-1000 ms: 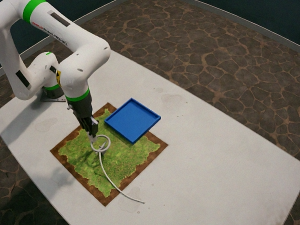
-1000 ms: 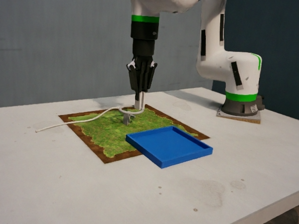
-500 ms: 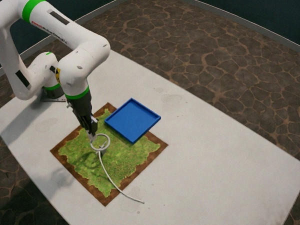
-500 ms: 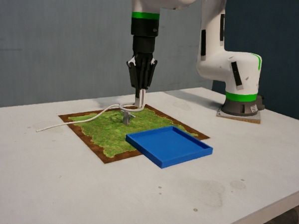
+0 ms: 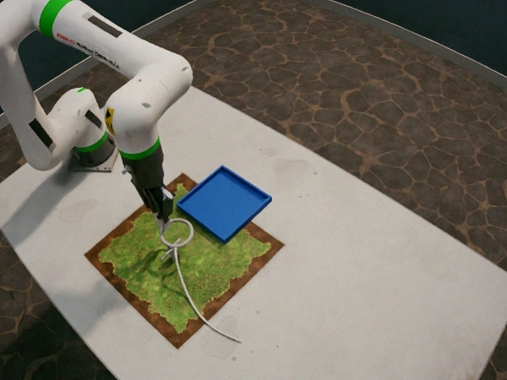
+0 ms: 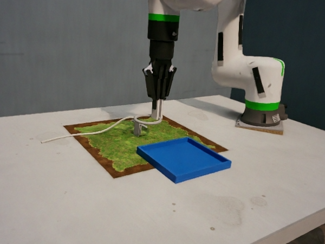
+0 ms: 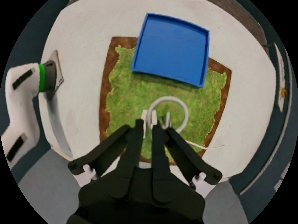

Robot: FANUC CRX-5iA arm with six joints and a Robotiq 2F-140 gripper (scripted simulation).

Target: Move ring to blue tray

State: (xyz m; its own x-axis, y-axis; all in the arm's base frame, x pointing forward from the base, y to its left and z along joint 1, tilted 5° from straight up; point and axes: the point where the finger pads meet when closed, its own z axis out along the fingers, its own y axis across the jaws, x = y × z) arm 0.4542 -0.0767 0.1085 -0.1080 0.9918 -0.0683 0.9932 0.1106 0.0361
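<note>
Right now the blue tray is 19 cm to the left of my hand, 9 cm below it and 4 cm ahead of it. Round my hand: square green grass mat: 11 cm below, 5 cm ahead, 1 cm to the right; then grey stake: 7 cm below, 5 cm ahead, 3 cm to the right.
</note>
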